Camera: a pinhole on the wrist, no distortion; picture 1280 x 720 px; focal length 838.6 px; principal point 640.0 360.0 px. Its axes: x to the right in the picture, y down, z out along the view. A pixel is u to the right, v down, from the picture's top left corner.
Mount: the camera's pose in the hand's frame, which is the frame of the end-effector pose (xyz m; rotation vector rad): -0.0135 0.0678 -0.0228 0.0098 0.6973 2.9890
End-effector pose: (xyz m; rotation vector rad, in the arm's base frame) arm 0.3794 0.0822 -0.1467 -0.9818 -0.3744 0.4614
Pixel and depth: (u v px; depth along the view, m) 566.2 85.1 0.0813
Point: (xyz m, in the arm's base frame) 0.3323 0.1679 -0.2364
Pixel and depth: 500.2 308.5 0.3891
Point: 0.2213 0.4586 -0.2006
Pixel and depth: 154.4 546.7 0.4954
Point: 0.3415 0.6407 -0.0246
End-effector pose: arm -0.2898 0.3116 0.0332 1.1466 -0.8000 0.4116
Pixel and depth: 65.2 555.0 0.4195
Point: -0.3426 -0.0287 0.4051
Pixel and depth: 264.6 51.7 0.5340
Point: -0.5601 0.1200 0.5852
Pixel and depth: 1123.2 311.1 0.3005
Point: -0.6421 0.1988 0.0918
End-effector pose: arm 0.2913 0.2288 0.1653 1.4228 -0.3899 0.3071
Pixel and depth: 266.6 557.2 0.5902
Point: 0.3934 -0.3199 0.5002
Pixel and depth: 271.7 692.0 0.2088
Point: 0.3103 0.0366 0.2908
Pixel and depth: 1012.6 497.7 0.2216
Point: 0.1177 0.0599 0.2623
